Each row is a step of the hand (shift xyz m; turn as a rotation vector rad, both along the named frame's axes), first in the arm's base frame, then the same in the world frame.
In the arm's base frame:
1: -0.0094 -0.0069 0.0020 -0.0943 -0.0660 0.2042
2: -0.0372 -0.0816 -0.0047 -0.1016 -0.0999 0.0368
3: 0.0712 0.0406 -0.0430 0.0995 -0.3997 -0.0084
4: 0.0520 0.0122 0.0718 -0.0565 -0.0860 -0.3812
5: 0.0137 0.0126 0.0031 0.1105 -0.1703 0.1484
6: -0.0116 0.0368 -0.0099 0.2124 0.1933 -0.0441
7: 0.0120 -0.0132 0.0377 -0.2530 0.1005 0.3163
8: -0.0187 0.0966 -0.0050 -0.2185 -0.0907 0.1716
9: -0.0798 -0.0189 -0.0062 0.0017 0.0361 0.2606
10: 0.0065 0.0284 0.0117 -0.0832 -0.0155 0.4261
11: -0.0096 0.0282 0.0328 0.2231 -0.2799 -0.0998
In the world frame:
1: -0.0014 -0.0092 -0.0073 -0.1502 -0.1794 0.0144
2: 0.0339 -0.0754 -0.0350 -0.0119 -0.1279 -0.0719
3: 0.0372 0.0735 0.0421 0.2673 -0.3023 0.0830
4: -0.0386 -0.0112 0.0800 0.3040 0.0995 -0.2315
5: -0.0038 0.0126 0.0135 0.0298 -0.1850 0.1677
6: -0.0178 0.0324 -0.0149 0.0095 0.2384 0.1659
7: -0.0155 -0.0262 0.0285 -0.3875 -0.1373 -0.0714
8: -0.0573 0.0779 -0.0187 -0.1620 -0.2168 -0.1103
9: -0.0167 -0.0337 -0.0731 -0.2099 -0.0966 0.1258
10: -0.0217 0.0196 0.0113 -0.3360 -0.2427 0.1300
11: -0.0434 0.0049 0.0072 0.3168 -0.1255 0.1482

